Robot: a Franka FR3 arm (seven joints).
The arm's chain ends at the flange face. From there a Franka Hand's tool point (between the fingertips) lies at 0.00 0.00 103.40 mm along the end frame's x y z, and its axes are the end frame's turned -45 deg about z.
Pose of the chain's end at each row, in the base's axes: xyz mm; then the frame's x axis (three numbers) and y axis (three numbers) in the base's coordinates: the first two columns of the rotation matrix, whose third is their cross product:
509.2 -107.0 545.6 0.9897 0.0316 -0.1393 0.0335 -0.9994 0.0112
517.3 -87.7 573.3 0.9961 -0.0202 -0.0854 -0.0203 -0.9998 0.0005
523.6 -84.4 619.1 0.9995 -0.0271 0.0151 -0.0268 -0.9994 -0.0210
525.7 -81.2 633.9 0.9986 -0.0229 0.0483 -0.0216 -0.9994 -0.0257
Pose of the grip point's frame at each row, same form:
494.8 -108.6 443.2 0.6761 0.7290 -0.1064 0.7235 -0.6843 -0.0906
508.5 -87.6 470.3 0.7187 0.6927 -0.0607 0.6900 -0.7212 -0.0600
525.2 -82.3 515.7 0.7257 0.6875 0.0255 0.6878 -0.7258 -0.0042
530.8 -78.7 530.7 0.7214 0.6905 0.0523 0.6908 -0.7229 0.0160

